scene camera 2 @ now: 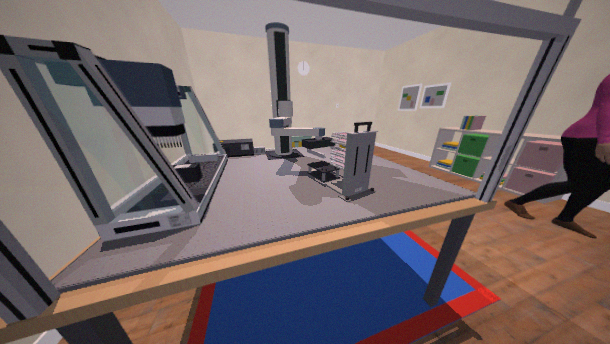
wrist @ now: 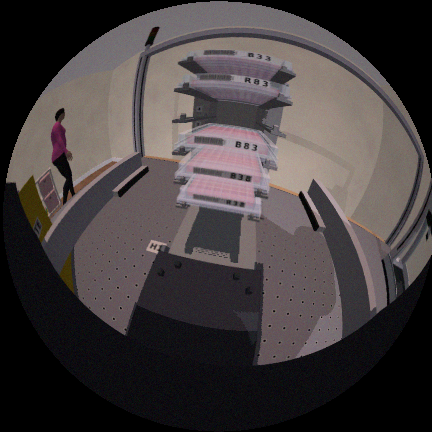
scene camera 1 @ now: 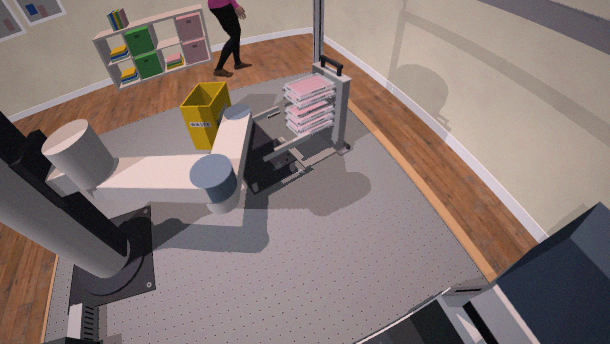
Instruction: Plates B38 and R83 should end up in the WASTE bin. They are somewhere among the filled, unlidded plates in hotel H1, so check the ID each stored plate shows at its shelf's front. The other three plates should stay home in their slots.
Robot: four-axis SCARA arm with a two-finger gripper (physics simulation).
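Seen in the pictures: gripper, fingertip midpoint: [scene camera 2: 337,154] [wrist: 222,167] [scene camera 1: 292,120]; arm's base, link origin: [scene camera 2: 283,155] [scene camera 1: 113,257].
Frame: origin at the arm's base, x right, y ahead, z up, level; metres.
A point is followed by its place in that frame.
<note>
In the wrist view, hotel H1 [scene camera 1: 342,115] @(z 0.170, x -0.118, y 0.831 m) [scene camera 2: 358,167] @(z 0.148, x -0.175, y 0.837 m) [wrist: 235,114] @(z 0.213, x -0.185, y 0.804 m) holds five pink-filled plates. From the top their fronts read B33 [wrist: 235,62] @(z 0.266, x -0.157, y 0.688 m), R83 [wrist: 232,86] @(z 0.238, x -0.154, y 0.680 m), then a bare shelf, B83 [wrist: 217,142] @(z 0.189, x -0.161, y 0.680 m), B38 [wrist: 217,173] @(z 0.162, x -0.158, y 0.681 m) and, small and less clear, R38 [wrist: 215,199] @(z 0.134, x -0.157, y 0.681 m). My gripper [scene camera 1: 288,123] @(z 0.169, x -0.154, y 0.679 m) [scene camera 2: 332,144] @(z 0.169, x -0.154, y 0.679 m) [wrist: 222,167] @(z 0.169, x -0.154, y 0.679 m) is open and empty, facing the hotel, with its fingers wide to either side of the lower plates in the wrist view. The yellow WASTE bin [scene camera 1: 192,115] @(z 0.177, x -0.331, y 0.381 m) [wrist: 31,200] stands beside the arm, left of the gripper.
A dark raised stand [scene camera 2: 322,169] @(z 0.077, x -0.096, y 0.636 m) [wrist: 200,295] @(z 0.073, x -0.138, y 0.610 m) sits below the gripper, in front of the hotel. An H1 label [wrist: 154,246] @(z 0.013, x -0.254, y 0.664 m) lies on the table. A framed machine [scene camera 2: 142,95] @(z 0.420, x 0.528, y 0.778 m) with a dark blue head stands at the other end. A person [scene camera 1: 229,37] [scene camera 2: 580,150] [wrist: 60,145] is beyond the table.
</note>
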